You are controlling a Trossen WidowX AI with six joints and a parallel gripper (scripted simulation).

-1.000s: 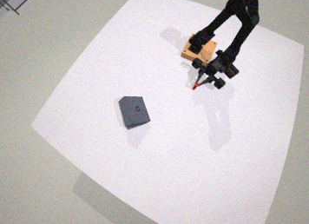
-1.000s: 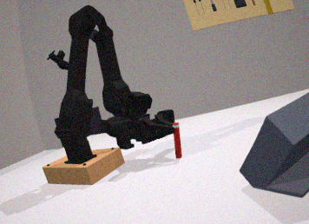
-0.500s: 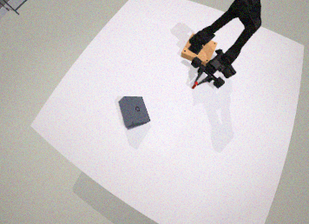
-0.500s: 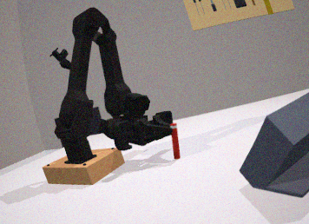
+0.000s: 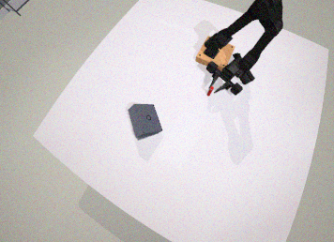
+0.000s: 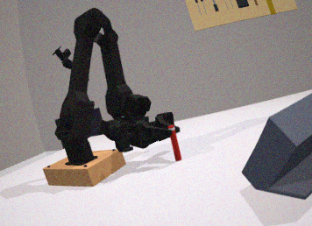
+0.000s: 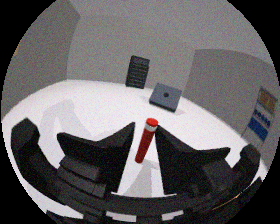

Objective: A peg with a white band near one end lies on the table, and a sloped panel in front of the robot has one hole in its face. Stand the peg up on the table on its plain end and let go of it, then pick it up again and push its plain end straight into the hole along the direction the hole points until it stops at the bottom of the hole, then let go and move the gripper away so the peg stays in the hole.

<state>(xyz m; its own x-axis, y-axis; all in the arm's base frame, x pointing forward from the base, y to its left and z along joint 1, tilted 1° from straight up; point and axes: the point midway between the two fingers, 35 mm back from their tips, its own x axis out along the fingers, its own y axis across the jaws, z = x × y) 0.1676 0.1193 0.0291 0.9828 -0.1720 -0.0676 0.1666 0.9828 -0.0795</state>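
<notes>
Right now the red peg is 1 cm below my gripper tip and 1 cm behind it. Round my gripper tip: grey sloped panel (27 cm ahead, 16 cm to the right, 2 cm below).
</notes>
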